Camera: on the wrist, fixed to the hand. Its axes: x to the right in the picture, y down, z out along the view.
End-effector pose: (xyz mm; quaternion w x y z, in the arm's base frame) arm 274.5 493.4 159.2 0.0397 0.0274 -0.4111 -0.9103
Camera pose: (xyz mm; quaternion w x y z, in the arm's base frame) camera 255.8 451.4 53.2 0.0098 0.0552 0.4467 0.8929
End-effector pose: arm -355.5 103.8 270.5 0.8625 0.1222 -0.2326 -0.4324
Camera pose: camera -328.7 53.7 169.9 0.8268 0.1144 -0.3297 -0.4412
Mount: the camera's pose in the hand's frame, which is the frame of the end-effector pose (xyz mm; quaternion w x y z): 24.4 -52.8 -99.8 0.9946 0.0376 -0.0965 -0.0094
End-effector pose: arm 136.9 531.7 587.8 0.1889 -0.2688 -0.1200 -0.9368
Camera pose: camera 49.9 539.6 512.2 0.1776 -0.3495 -0.1753 -0.9031
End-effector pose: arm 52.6 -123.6 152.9 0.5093 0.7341 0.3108 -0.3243
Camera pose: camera 41.5 -10.6 131.8 0.5059 0.7150 0.2547 -0.4098
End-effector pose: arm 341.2 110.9 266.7 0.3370 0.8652 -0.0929 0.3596
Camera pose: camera 324.3 217.6 307.5 0.2970 0.9087 -0.1033 0.2745
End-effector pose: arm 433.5 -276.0 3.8 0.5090 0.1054 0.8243 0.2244
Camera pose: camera 336.7 -338.7 -2.7 0.5839 0.1379 0.7801 0.1772
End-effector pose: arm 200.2 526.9 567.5 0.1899 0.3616 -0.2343 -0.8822
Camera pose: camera 247.8 530.2 462.3 0.1444 0.2839 -0.2811 -0.9053
